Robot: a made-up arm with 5 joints.
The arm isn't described. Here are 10 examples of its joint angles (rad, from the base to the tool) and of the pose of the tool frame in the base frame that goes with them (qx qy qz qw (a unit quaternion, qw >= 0); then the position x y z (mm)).
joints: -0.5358 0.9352 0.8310 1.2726 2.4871
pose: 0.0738 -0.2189 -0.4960 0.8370 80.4 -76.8 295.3
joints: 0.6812 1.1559 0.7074 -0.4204 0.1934
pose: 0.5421 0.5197 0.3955 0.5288 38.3 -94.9 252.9
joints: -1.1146 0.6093 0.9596 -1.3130 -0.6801
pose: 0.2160 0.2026 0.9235 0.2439 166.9 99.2 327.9
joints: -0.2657 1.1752 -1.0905 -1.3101 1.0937
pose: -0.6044 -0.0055 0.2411 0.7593 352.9 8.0 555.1
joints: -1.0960 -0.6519 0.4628 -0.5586 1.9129
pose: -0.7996 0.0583 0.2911 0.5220 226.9 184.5 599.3
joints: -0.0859 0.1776 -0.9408 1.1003 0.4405
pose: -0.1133 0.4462 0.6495 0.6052 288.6 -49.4 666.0
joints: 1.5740 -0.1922 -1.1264 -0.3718 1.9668
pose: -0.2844 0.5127 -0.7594 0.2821 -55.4 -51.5 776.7
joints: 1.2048 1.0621 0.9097 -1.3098 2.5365
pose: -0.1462 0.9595 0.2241 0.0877 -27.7 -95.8 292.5
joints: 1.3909 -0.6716 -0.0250 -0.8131 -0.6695
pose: -0.5684 -0.1752 0.1760 0.7844 -16.4 -147.3 702.8
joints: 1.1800 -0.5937 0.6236 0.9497 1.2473
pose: 0.2450 0.7359 0.3495 0.5257 56.2 -263.7 467.9
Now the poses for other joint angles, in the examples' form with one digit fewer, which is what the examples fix.
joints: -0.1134 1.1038 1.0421 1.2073 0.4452
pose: -0.577 -0.693 -0.111 0.418 -28 -79 332
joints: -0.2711 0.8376 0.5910 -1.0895 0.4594
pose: -0.161 0.439 0.700 0.540 227 -21 310
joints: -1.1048 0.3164 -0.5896 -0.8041 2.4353
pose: -0.777 0.084 0.007 0.624 238 201 646
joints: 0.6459 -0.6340 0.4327 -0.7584 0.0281
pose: -0.376 -0.032 0.294 0.878 172 -193 615
